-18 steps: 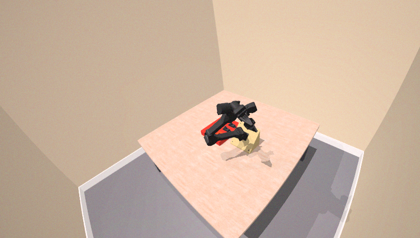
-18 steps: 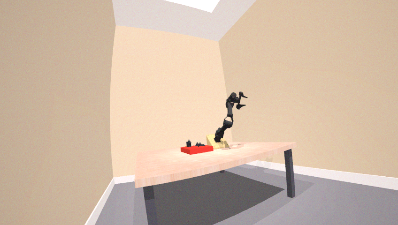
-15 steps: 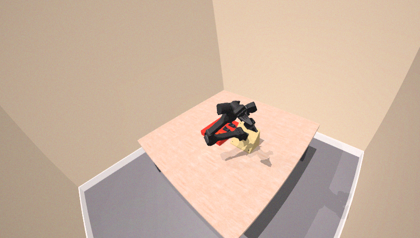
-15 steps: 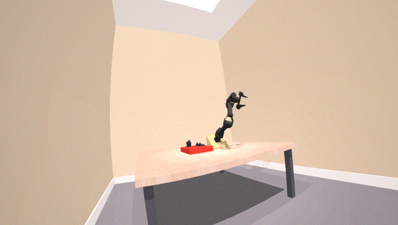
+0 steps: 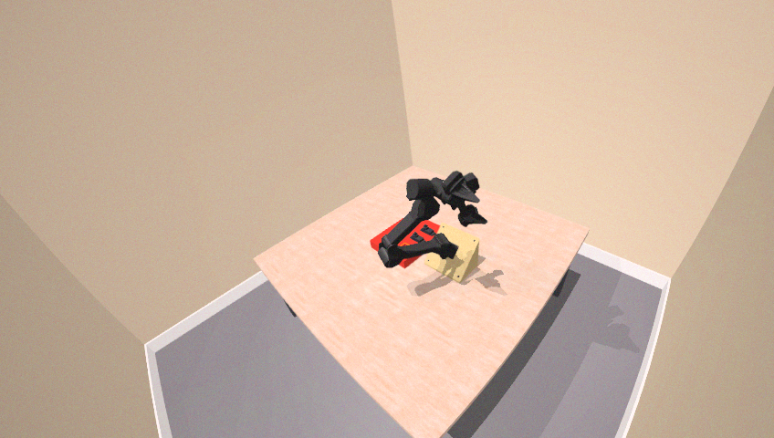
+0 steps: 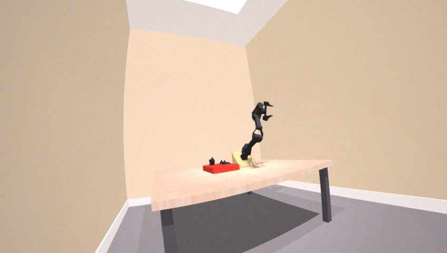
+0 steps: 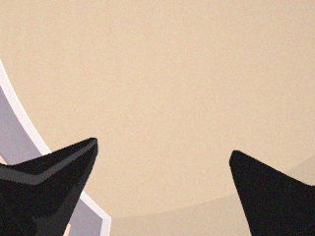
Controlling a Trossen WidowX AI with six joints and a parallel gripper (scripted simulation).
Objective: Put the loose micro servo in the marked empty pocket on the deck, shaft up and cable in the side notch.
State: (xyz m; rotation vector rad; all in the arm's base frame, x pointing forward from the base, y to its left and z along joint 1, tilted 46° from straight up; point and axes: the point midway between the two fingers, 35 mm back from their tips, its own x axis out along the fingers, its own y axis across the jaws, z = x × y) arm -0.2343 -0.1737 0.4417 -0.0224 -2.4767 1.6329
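Right now the red deck is 580 mm ahead of my gripper tip, 490 mm below it and 200 mm to the right of it.
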